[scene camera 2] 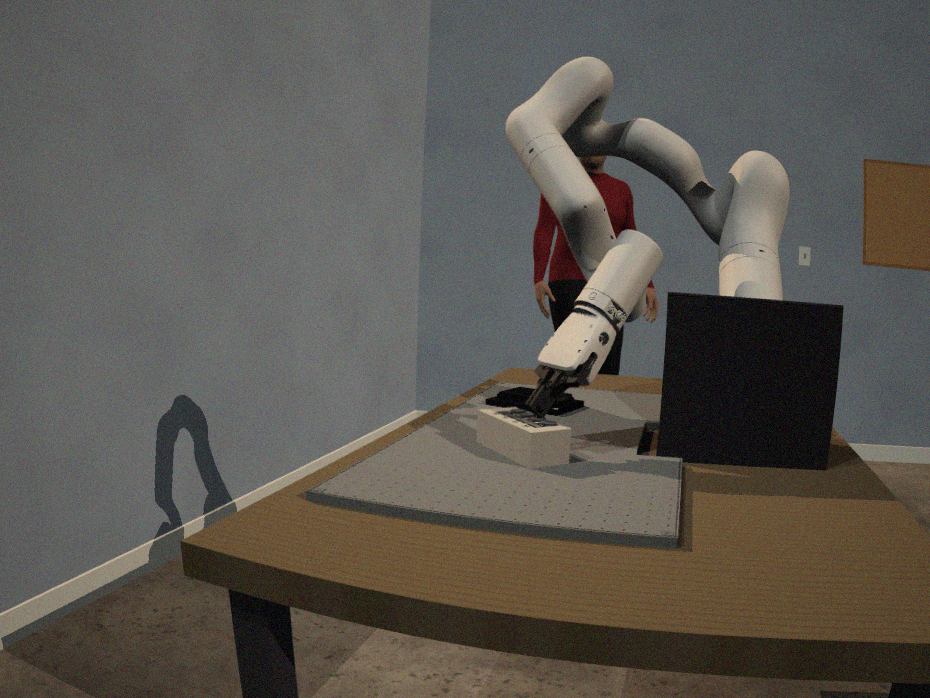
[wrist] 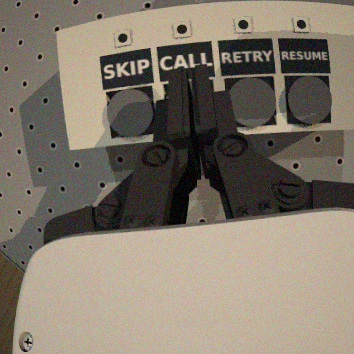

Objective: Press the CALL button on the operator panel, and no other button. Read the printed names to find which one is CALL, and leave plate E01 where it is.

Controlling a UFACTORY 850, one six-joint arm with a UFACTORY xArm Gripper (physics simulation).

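The operator panel (scene camera 2: 523,441) (wrist: 82,115) is a cream box on the grey perforated board. In the wrist view its printed names read SKIP, CALL, RETRY and RESUME from left to right. The CALL label (wrist: 172,62) is partly covered by the fingertips, and the CALL button below it is hidden behind the fingers. My gripper (scene camera 2: 537,413) (wrist: 193,91) is shut and empty, with its fingertips over the CALL column, at or close above the panel top; contact cannot be told. The grey round SKIP button (wrist: 131,112), RETRY button (wrist: 252,101) and RESUME button (wrist: 309,100) show beside the fingers. Plate E01 cannot be identified.
A black object (scene camera 2: 510,395) lies behind the panel on the grey board (scene camera 2: 495,510). A tall black screen (scene camera 2: 751,383) stands on the wooden table (scene camera 2: 788,555) to the right. A person in red (scene camera 2: 619,202) stands behind the table.
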